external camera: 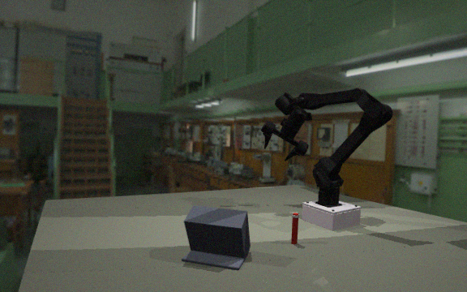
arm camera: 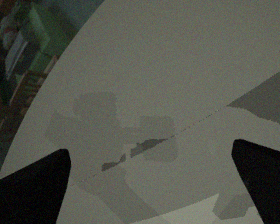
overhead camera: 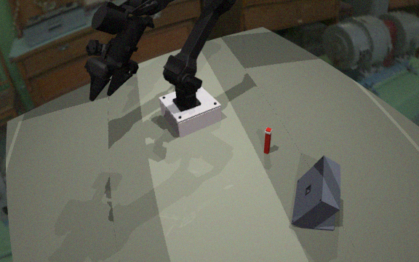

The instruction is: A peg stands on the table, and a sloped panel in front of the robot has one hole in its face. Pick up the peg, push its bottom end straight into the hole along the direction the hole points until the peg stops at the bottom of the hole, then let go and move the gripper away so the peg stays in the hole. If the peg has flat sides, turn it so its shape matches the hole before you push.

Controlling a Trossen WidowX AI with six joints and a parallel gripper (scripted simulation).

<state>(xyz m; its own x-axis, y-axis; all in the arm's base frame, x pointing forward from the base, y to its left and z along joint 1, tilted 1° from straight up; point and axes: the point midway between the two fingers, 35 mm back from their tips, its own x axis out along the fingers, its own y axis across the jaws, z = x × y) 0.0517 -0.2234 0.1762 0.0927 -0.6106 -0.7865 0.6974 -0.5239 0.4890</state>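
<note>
Now: gripper tip 360 mm to the right of the red square peg, 180 mm short of it and 150 mm above it. The rest, counted from my gripper tip: sloped dark grey-blue panel: 400 mm ahead, 350 mm to the left, 160 mm below; then thin base plate: 410 mm ahead, 370 mm to the left, 210 mm below.
</note>
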